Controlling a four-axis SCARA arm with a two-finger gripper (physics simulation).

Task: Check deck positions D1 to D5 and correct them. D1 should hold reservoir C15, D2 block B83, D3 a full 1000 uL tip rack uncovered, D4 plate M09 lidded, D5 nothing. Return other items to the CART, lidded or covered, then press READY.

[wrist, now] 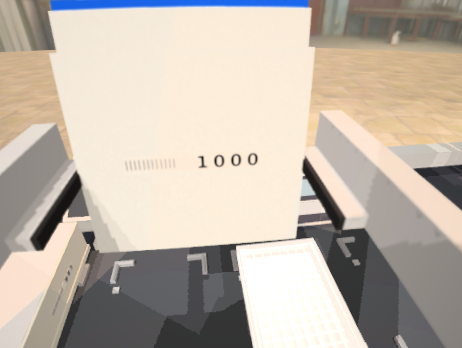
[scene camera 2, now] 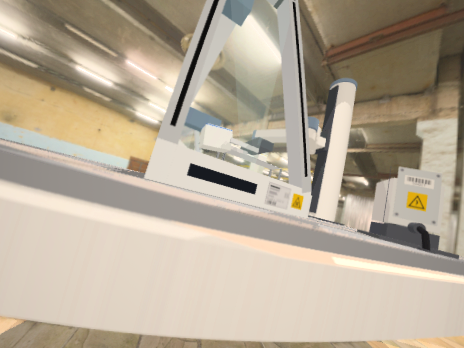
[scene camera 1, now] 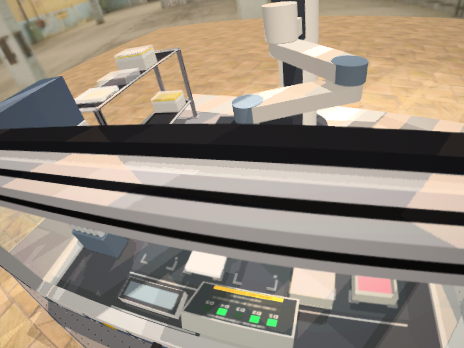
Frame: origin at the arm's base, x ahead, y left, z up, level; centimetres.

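Seen in the pictures: gripper, fingertip midpoint: (wrist: 193, 139) (scene camera 2: 226, 142).
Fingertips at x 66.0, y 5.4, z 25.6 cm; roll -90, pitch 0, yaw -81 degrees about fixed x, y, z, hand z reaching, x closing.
Offsets run from my fingertips to a thing's top centre. "spot": to the spot under its first point.
My gripper (wrist: 193, 139) is shut on a cream tip rack (wrist: 180, 115) (scene camera 2: 217, 138) marked 1000, with a blue band along its top, and holds it upright above the deck. The gripper is hidden in scene camera 1. Below the rack, a bracketed deck position (scene camera 1: 256, 281) bears nothing; left of it in the wrist view is a pale block {dx +2.6, dy +18.0, dz -14.2 cm} (wrist: 55, 295) (scene camera 1: 312, 286). A white plate (scene camera 1: 205, 264) (wrist: 300, 295) stands in the neighbouring position. A pink-filled reservoir {dx -2.4, dy +29.8, dz -15.8 cm} (scene camera 1: 374, 285) stands at the right end. The status panel (scene camera 1: 240, 327) shows green for D1, D2 and D4; D3 and D5 are dark.
The cart {spot: dx -62.4, dy -57.7, dz -4.2 cm} (scene camera 1: 186, 80) behind bears a yellow-banded box {dx -40.2, dy -60.9, dz +17.7 cm} (scene camera 1: 135, 58), flat white plates {dx -27.4, dy -58.2, dz +13.2 cm} (scene camera 1: 119, 77) {dx -14.7, dy -55.5, dz +12.3 cm} (scene camera 1: 97, 95) and a lower yellow-topped box {dx -52.9, dy -63.6, dz -7.3 cm} (scene camera 1: 168, 101). A blue tube rack (scene camera 1: 102, 243) stands at the deck's left. The enclosure's beam {spot: dx +21.3, dy +15.4, dz +26.1 cm} (scene camera 1: 230, 180) crosses scene camera 1. A display (scene camera 1: 152, 296) stands beside the panel.
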